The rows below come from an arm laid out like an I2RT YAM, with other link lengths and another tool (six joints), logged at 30 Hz.
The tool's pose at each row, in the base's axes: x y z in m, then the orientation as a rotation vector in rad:
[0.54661, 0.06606, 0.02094, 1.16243, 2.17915, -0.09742]
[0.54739, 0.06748, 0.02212, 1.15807, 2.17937, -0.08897]
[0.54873, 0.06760, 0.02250, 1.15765, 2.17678, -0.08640]
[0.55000, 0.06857, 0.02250, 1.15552, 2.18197, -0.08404]
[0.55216, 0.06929, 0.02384, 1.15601, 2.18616, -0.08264]
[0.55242, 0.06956, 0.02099, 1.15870, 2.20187, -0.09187]
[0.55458, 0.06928, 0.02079, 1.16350, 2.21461, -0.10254]
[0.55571, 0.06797, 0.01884, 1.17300, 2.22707, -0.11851]
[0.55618, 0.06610, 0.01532, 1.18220, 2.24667, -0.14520]
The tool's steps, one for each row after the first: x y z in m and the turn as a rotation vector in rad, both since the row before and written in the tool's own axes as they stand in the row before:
[0.00003, 0.00172, -0.00102, -0.00725, 0.00137, -0.00066]
[-0.00066, 0.00118, 0.00036, -0.00258, -0.00149, 0.00133]
[0.00020, 0.00155, 0.00033, -0.00094, 0.00437, -0.00261]
[-0.00111, 0.00239, -0.00017, 0.00049, 0.00411, -0.00085]
[0.00173, -0.00031, 0.00228, 0.01158, 0.01114, -0.00626]
[-0.00096, 0.00143, 0.00135, 0.01251, 0.00897, -0.00419]
[-0.00031, -0.00034, 0.00257, 0.01774, 0.00880, -0.00241]
[0.00041, -0.00145, 0.00372, 0.02658, 0.01157, -0.00768]

